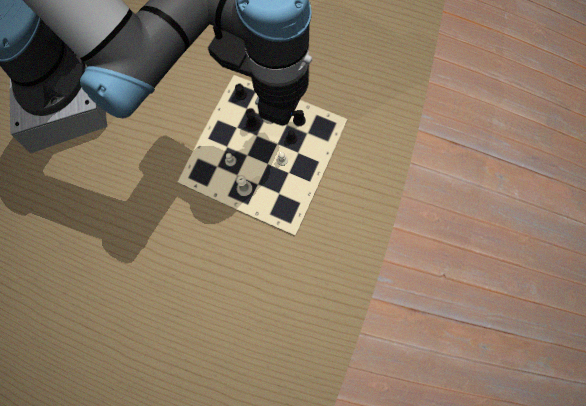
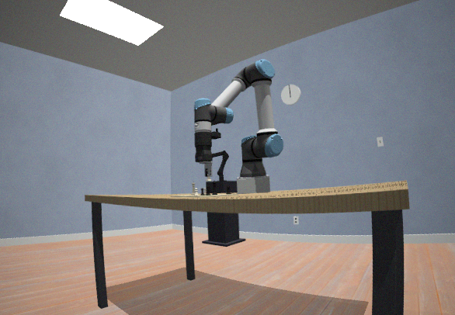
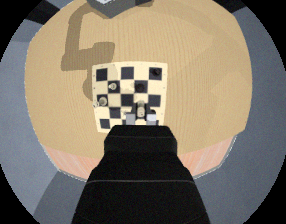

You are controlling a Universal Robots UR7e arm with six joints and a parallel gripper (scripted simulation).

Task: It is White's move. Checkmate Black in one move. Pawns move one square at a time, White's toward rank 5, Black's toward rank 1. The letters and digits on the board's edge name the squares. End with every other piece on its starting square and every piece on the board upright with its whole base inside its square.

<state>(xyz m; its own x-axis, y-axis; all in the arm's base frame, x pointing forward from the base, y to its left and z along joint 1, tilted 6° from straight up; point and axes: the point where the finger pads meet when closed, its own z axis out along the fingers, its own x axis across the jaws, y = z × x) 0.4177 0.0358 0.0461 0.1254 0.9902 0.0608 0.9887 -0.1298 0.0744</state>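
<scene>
Now: the dark chess piece 30 mm behind my hand and 70 mm below it. Round my hand: chessboard 40 mm to the right, 100 mm below.
</scene>
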